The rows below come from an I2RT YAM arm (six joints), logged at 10 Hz.
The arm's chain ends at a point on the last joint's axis. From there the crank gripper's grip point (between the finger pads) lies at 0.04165 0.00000 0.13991 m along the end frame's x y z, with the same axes.
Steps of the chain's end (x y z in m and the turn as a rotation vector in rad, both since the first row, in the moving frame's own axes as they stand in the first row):
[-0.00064, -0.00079, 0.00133, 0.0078, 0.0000, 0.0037]
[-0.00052, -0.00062, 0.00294, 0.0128, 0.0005, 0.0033]
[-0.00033, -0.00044, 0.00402, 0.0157, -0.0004, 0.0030]
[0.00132, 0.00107, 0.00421, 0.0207, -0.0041, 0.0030]
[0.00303, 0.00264, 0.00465, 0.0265, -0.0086, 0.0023]
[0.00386, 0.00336, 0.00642, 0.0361, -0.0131, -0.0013]
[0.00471, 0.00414, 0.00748, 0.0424, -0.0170, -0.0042]
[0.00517, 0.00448, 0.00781, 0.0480, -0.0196, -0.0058]
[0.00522, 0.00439, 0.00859, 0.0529, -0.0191, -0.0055]
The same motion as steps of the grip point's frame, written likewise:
[-0.00064, -0.00173, 0.00133, 0.0078, 0.0000, 0.0037]
[-0.00045, -0.00227, 0.00291, 0.0128, 0.0005, 0.0033]
[-0.00038, -0.00251, 0.00402, 0.0157, -0.0004, 0.0030]
[0.00075, -0.00170, 0.00435, 0.0207, -0.0041, 0.0030]
[0.00183, -0.00098, 0.00496, 0.0265, -0.0086, 0.0023]
[0.00202, -0.00175, 0.00686, 0.0361, -0.0131, -0.0013]
[0.00231, -0.00197, 0.00804, 0.0424, -0.0170, -0.0042]
[0.00240, -0.00249, 0.00843, 0.0480, -0.0196, -0.0058]
[0.00252, -0.00325, 0.00916, 0.0529, -0.0191, -0.0055]

